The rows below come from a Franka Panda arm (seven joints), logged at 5 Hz.
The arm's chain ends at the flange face. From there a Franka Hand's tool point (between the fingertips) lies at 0.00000 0.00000 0.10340 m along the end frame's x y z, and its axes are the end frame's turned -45 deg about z.
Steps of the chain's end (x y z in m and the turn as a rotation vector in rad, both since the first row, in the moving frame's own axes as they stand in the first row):
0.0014 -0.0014 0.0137 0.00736 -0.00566 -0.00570
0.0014 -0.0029 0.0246 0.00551 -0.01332 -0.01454
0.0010 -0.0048 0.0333 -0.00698 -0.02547 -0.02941
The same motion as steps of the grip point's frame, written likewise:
0.0021 -0.0010 0.0137 0.00921 0.00120 -0.00570
0.0025 -0.0024 0.0246 0.01331 -0.00552 -0.01454
0.0017 -0.0040 0.0333 0.01307 -0.02295 -0.02941

